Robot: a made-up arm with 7 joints.
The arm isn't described. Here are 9 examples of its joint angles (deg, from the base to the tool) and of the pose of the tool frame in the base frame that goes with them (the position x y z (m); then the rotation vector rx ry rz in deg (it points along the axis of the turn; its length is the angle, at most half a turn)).
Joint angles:
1: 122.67 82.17 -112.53 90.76 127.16 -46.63 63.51
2: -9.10 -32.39 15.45 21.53 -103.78 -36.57 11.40
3: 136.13 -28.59 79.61 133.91 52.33 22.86 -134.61
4: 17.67 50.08 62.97 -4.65 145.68 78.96 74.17
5: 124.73 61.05 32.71 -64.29 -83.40 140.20 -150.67
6: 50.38 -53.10 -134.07 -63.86 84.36 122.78 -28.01
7: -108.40 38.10 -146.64 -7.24 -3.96 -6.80 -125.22
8: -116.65 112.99 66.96 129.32 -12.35 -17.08 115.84
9: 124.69 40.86 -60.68 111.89 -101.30 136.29 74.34
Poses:
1: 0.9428 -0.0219 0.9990 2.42 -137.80 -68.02
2: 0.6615 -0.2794 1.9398 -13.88 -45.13 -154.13
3: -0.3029 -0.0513 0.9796 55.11 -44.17 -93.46
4: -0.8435 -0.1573 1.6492 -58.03 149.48 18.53
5: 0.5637 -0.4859 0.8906 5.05 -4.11 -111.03
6: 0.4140 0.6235 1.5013 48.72 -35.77 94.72
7: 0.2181 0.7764 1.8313 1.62 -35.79 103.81
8: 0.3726 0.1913 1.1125 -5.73 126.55 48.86
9: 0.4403 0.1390 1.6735 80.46 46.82 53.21
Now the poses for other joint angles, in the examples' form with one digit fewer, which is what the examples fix.
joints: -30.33 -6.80 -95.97 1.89 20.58 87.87 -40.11
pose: -0.098 -0.041 2.046 -64.3 -122.3 -49.0
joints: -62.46 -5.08 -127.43 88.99 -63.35 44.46 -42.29
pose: -0.738 -0.097 1.816 26.0 -56.7 118.4
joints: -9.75 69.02 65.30 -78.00 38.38 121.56 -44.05
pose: -0.645 -0.438 1.220 -59.7 -7.4 -81.2
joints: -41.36 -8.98 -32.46 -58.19 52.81 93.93 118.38
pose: -0.264 0.024 1.878 101.8 32.0 53.6
